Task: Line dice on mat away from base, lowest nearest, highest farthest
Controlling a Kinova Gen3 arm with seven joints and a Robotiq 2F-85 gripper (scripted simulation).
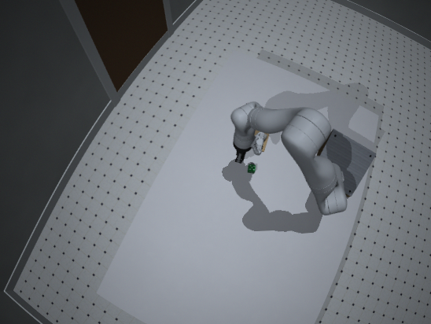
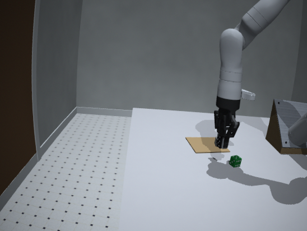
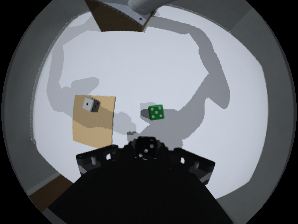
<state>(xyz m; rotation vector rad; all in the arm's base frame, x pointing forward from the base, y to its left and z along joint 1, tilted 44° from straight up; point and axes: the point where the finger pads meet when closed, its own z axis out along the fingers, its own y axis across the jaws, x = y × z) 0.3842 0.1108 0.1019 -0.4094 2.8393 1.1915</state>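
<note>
Right now the tan mat is 16 cm to the right of my hand, 8 cm below it and 1 cm ahead of it. From my hand the other things lie so: black die (right at my hand); green die (7 cm below, 6 cm behind); white die (16 cm to the right, 6 cm below, 3 cm behind).
</note>
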